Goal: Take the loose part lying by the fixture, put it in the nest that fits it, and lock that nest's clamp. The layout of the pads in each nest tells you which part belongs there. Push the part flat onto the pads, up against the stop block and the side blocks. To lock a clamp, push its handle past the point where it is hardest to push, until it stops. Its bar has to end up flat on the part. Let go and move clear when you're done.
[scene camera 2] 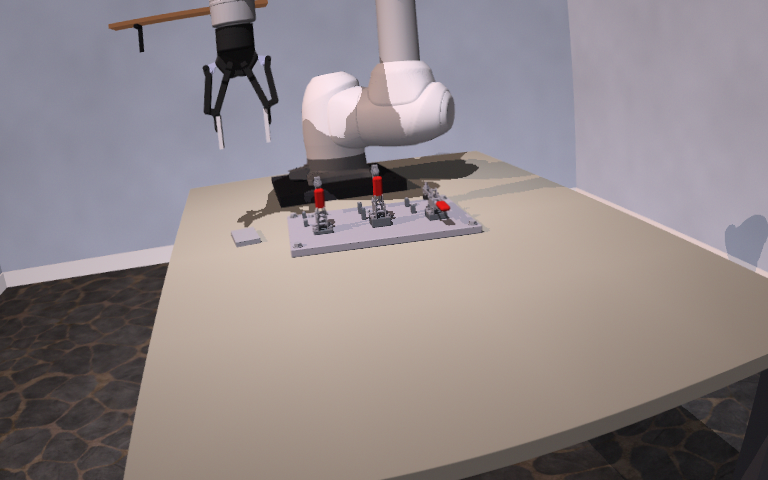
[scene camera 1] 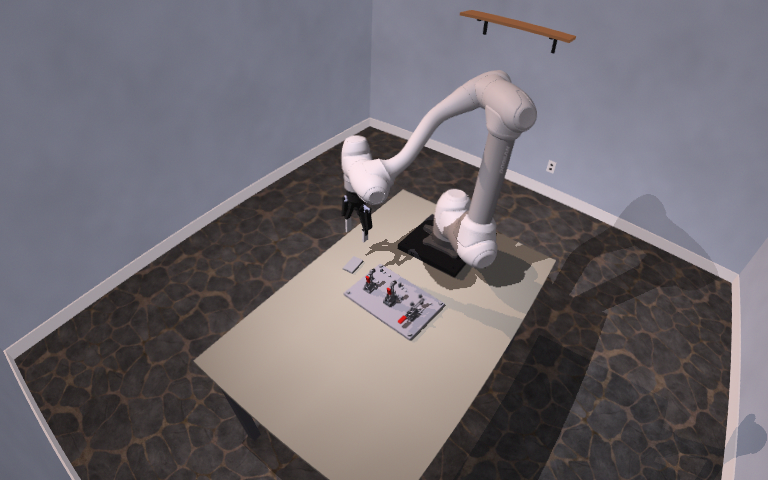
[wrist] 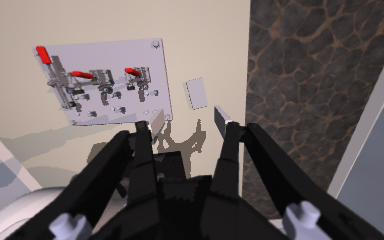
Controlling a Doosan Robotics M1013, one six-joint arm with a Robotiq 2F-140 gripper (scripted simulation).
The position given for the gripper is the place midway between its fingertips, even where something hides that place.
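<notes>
The gripper [scene camera 2: 245,144] appears in scene camera 1 too, where the gripper [scene camera 1: 356,235] shares the view with a grey fixture plate [scene camera 1: 372,302]. The wrist view takes in the gripper [wrist: 189,114] and the plate [wrist: 116,56], and scene camera 2 likewise shows the plate [scene camera 2: 350,232].
</notes>
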